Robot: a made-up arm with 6 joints.
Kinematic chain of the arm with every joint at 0, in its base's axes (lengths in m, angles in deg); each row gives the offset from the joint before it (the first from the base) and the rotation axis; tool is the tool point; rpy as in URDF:
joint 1: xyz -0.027 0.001 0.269 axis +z
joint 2: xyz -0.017 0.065 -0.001 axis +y
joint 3: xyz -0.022 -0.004 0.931 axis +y
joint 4: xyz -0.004 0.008 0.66 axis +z
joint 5: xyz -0.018 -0.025 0 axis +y
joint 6: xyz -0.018 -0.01 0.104 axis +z
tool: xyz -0.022 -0.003 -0.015 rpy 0 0 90
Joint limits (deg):
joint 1: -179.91..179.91
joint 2: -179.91..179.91
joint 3: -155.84..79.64
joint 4: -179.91..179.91
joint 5: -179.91..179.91
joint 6: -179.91..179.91
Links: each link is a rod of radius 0.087 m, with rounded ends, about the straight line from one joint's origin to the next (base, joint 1, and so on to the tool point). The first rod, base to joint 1, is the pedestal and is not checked.
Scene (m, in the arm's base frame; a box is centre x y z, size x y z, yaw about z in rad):
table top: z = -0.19
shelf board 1: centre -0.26 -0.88 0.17 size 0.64 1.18 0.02 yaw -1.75
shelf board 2: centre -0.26 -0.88 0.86 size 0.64 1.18 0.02 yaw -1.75
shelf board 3: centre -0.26 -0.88 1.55 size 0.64 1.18 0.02 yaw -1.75
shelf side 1: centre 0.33 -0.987 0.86 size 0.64 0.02 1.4 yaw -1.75
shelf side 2: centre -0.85 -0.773 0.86 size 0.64 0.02 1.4 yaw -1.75
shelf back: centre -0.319 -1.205 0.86 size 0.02 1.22 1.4 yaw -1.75
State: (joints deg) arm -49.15 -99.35 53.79 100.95 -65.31 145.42
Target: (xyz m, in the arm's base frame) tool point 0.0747 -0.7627 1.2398
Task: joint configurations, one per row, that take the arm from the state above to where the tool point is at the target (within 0.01 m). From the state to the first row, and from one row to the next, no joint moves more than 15 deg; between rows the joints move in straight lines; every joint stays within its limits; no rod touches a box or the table.
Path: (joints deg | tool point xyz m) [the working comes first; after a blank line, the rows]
Joints at the target: -81.28 6.38 75.27 101.38 -61.07 145.36
Straight joint move there: clear.

1: -53.17 -86.13 56.47 101.00 -64.78 145.41 | -0.7864 0.9844 0.9459
2: -57.18 -72.92 59.16 101.06 -64.25 145.40 | -0.5964 0.8508 1.2146
3: -61.20 -59.70 61.84 101.11 -63.72 145.40 | -0.4022 0.6471 1.4171
4: -65.21 -46.49 64.53 101.16 -63.19 145.39 | -0.2245 0.3879 1.5420
5: -69.23 -33.27 67.21 101.22 -62.66 145.38 | -0.0798 0.0933 1.5842
6: -73.25 -20.05 69.90 101.27 -62.13 145.37 | 0.0205 -0.2130 1.5434
7: -77.26 -6.84 72.58 101.32 -61.60 145.37 | 0.0715 -0.5060 1.4253
8: -81.28 6.38 75.27 101.38 -61.07 145.36 | 0.0747 -0.7627 1.2397

